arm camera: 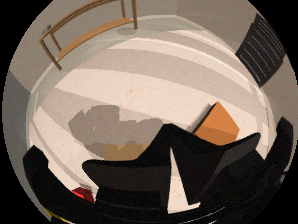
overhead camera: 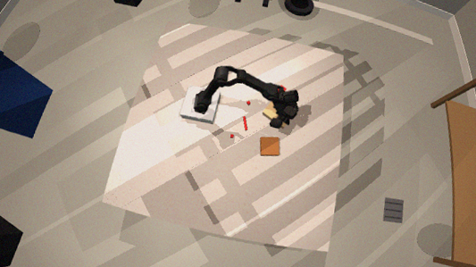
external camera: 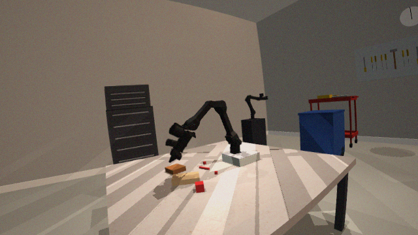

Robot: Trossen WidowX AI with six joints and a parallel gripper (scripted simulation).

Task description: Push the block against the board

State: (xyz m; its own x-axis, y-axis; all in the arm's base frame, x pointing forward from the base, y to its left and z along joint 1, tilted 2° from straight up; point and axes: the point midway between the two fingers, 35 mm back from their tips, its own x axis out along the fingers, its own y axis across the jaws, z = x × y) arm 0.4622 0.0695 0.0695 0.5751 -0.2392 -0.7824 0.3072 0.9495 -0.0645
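The orange flat square lies 50 mm behind my gripper tip, 120 mm to the right of it and 90 mm below it. The rest, counted from my gripper tip: tan board: 70 mm behind, 80 mm to the left, 90 mm below; then thin red stick: 230 mm behind, 40 mm to the right, 100 mm below; then red square block: 90 mm behind, 230 mm to the left, 80 mm below.
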